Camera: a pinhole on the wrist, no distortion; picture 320 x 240 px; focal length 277.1 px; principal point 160.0 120.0 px. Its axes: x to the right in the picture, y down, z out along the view. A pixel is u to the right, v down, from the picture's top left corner.
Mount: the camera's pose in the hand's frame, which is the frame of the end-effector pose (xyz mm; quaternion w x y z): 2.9 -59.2 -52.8 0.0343 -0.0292 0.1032 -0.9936
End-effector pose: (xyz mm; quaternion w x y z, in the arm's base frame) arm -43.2 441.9 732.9 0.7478 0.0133 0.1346 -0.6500
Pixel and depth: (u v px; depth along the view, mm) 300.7 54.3 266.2
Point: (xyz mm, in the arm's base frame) -75.6 502.7 987.2
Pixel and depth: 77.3 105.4 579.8
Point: -55.1 117.1 1200.1
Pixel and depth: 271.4 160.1 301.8
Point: -178.5 461.2 1010.9
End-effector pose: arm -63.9 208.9 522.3 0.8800 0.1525 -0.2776 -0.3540
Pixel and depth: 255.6 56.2 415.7
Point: -394.3 222.9 752.9
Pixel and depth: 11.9 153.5 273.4
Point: -156.3 -20.3 682.9
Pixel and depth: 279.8 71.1 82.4
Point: -134.7 181.2 507.7
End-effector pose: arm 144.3 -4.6 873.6 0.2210 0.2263 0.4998 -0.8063
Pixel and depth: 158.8 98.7 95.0
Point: 89.5 -14.7 935.2
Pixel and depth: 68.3 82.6 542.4
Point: -144.5 -435.9 1001.1
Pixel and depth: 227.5 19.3 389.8
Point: 148.1 -320.1 1066.8
